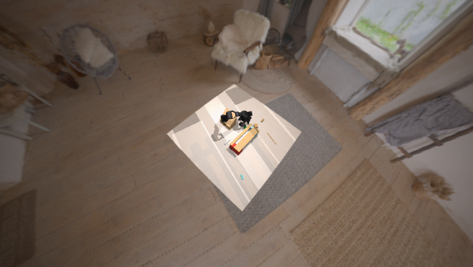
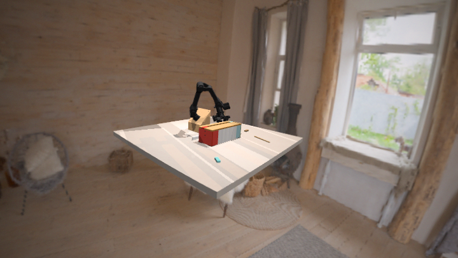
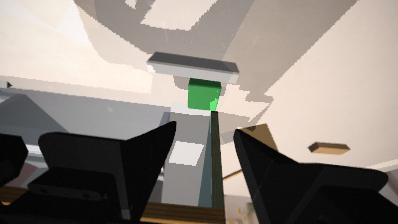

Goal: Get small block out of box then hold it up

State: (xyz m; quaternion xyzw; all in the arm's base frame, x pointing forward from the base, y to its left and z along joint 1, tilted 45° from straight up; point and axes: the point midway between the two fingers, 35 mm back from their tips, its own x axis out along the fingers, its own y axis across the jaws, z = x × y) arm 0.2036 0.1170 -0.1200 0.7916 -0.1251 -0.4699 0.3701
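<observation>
The green block is 40 mm below my gripper tip, 10 mm to the right of it and 10 mm behind it. Also, from my gripper tip: thin wooden stick (320 mm ahead, 170 mm to the left, 60 mm below); then box (160 mm to the right, 90 mm ahead); then tan rubber piece (270 mm to the left, 60 mm below, 50 mm ahead).
</observation>
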